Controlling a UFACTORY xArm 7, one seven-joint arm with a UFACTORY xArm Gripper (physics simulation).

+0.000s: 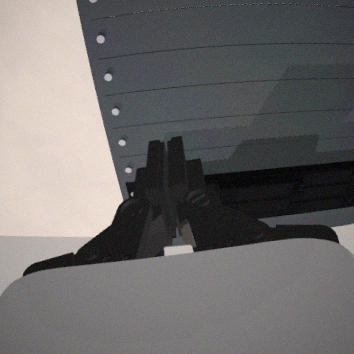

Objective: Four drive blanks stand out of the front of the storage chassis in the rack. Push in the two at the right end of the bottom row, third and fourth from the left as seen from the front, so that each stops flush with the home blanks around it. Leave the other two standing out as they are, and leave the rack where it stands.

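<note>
My gripper (170,162) is shut and empty, its two dark fingers together in front of the rack's lower left part. The rack (200,92) shows as dark grey-blue panels split by thin lines, with a column of round pale screws on its left edge. The storage chassis (260,194) shows in part as a near-black band at the lower right, right of the fingers. Faint outlines of blanks show in it, too dark to tell which stand out. The gripper's fingers and body hide the chassis's left part. Whether the fingertips touch anything cannot be told.
A dark blue-grey strip of the rack runs below the black band at the right. A pale surface (45,115) lies left of the rack, with a greyer strip (35,250) below it. A stepped shadow falls on the panels at the right.
</note>
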